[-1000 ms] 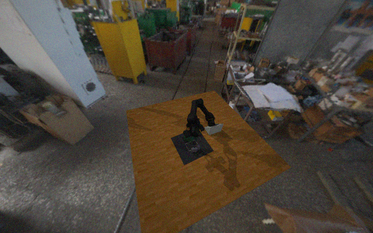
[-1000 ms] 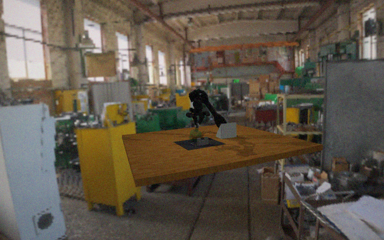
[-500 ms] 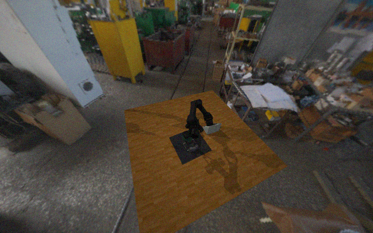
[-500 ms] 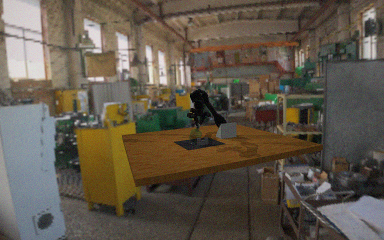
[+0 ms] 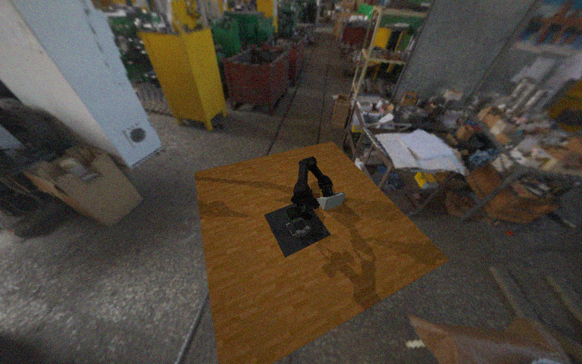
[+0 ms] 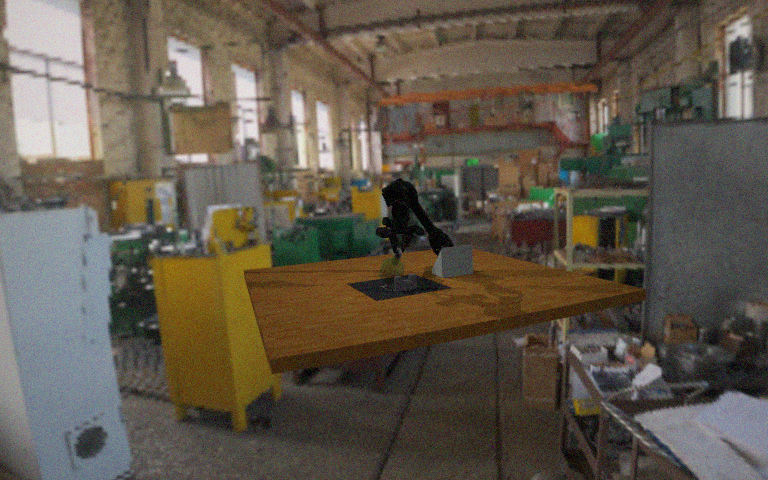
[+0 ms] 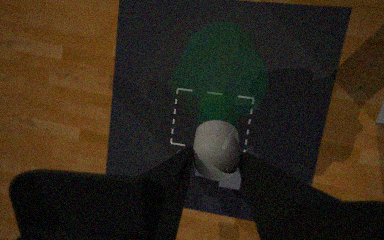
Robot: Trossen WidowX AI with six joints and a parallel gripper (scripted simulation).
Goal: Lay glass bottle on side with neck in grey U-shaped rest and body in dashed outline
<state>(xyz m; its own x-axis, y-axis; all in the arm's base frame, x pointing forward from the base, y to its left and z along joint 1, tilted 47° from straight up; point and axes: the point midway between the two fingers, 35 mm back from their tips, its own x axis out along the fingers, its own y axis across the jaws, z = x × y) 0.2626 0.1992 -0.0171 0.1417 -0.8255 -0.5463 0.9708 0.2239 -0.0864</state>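
Now: gripper tip 10 mm short of the green glass bottle, 30 mm to the left of it and 40 mm above it. Also, from my gripper tip: dark mat (20 mm to the right, 140 mm below).
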